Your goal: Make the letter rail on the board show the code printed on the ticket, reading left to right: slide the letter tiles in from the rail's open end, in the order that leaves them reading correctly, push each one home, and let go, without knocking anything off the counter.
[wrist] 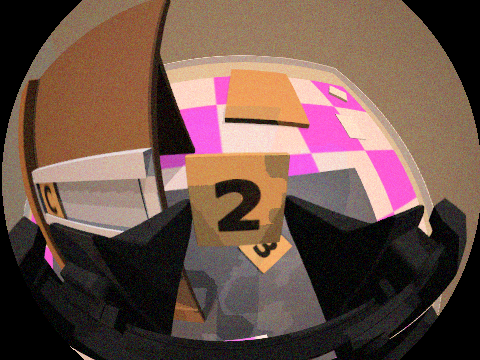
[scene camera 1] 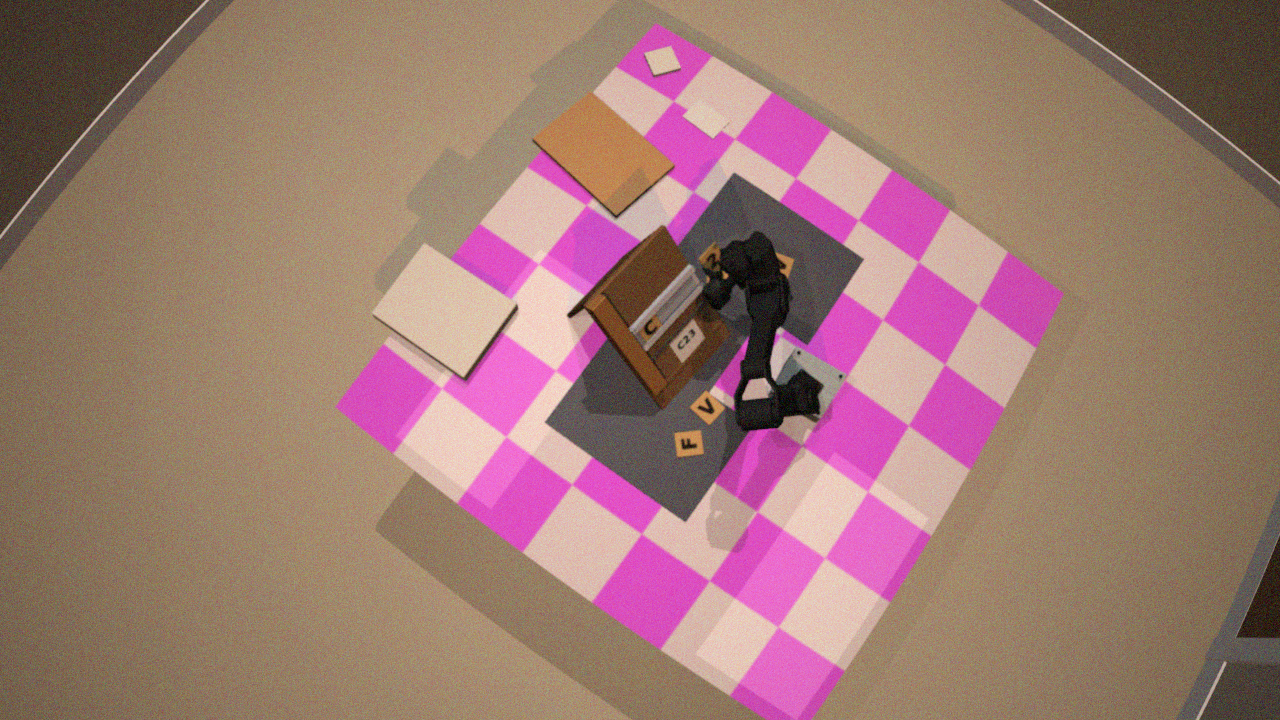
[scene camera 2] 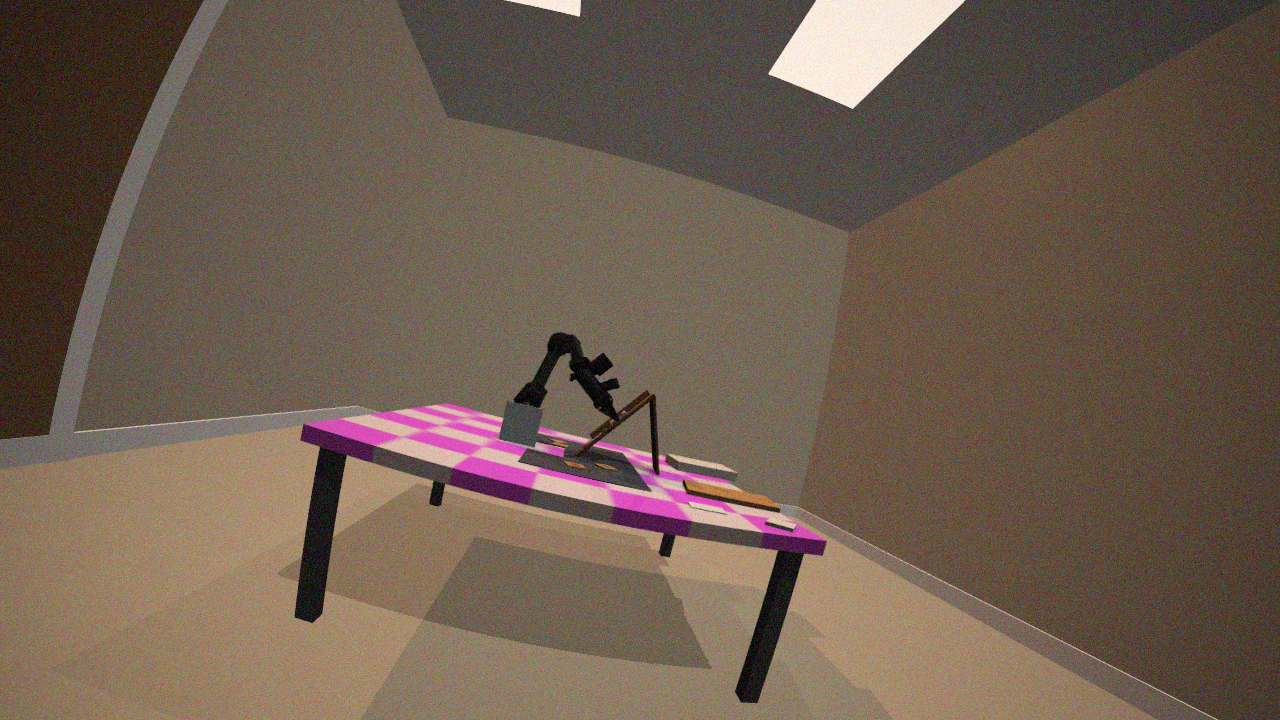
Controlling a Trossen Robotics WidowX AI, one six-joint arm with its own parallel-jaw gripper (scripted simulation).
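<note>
My gripper [scene camera 1: 711, 260], white ticket [scene camera 1: 691, 336], beige slab [scene camera 1: 454, 317], flat brown slab [scene camera 1: 615, 164]. My gripper [wrist: 238, 205] carrying a 2 tile [wrist: 236, 198]. 3 tile [wrist: 263, 256], flat brown slab [wrist: 260, 97]. Beige slab hidden in the wrist view by a slanted brown board. White ticket hidden in the wrist view by my gripper. My gripper [scene camera 2: 618, 420], beige slab [scene camera 2: 679, 463], flat brown slab [scene camera 2: 693, 488].
</note>
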